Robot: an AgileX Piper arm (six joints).
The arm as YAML. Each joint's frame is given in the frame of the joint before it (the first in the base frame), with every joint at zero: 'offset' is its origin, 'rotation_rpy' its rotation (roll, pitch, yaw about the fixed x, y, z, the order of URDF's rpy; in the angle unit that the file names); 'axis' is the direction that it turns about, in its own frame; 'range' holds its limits. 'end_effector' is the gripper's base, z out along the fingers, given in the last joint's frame.
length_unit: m
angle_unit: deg
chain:
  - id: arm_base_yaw
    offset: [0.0, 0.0, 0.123]
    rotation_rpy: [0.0, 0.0, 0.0]
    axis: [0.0, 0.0, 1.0]
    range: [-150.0, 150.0]
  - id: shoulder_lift
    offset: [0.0, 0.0, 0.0]
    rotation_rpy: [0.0, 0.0, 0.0]
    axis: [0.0, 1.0, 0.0]
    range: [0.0, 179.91]
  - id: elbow
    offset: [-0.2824, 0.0, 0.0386]
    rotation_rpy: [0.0, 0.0, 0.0]
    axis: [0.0, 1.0, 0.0]
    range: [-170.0, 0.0]
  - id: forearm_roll
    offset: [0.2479, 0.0, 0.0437]
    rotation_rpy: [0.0, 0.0, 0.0]
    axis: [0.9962, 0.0, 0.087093]
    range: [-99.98, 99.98]
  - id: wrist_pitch
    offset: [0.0, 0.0, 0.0]
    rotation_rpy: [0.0, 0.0, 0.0]
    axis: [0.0, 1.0, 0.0]
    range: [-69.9, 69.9]
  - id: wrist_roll
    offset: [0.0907, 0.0, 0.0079]
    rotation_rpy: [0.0, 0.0, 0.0]
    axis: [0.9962, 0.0, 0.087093]
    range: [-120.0, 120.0]
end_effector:
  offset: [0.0, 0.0, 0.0]
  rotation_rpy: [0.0, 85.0, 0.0]
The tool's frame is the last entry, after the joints.
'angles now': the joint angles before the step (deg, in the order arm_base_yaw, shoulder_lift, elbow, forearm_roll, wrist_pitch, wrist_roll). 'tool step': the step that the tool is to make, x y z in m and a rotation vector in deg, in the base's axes. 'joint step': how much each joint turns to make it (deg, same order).
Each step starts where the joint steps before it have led.
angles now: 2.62 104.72 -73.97 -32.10 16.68 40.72
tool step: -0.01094 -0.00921 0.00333 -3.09 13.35 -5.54
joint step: 0.00 0.00 -4.04 6.49 18.31 -7.16
